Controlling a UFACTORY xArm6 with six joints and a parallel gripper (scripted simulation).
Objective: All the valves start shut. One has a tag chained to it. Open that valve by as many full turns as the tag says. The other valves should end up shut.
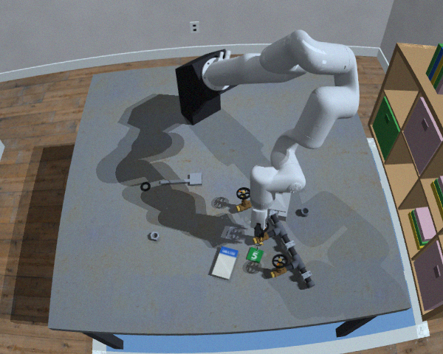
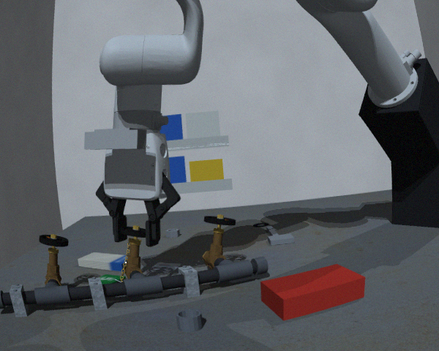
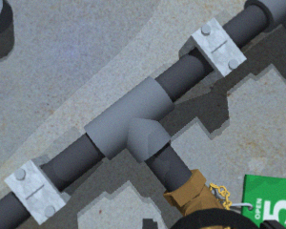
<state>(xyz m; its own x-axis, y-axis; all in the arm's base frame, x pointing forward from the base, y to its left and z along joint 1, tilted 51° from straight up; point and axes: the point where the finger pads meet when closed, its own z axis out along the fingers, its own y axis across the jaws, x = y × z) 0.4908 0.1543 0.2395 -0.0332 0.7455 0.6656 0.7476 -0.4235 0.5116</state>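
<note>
Right now the green tag is 60 mm ahead of my hand and 90 mm below it. Round my hand: notepad 130 mm ahead, 90 mm to the right, 80 mm below; grey flat tool 160 mm behind, 320 mm to the right, 80 mm below; red block 270 mm behind, 50 mm to the left, 70 mm below.
</note>
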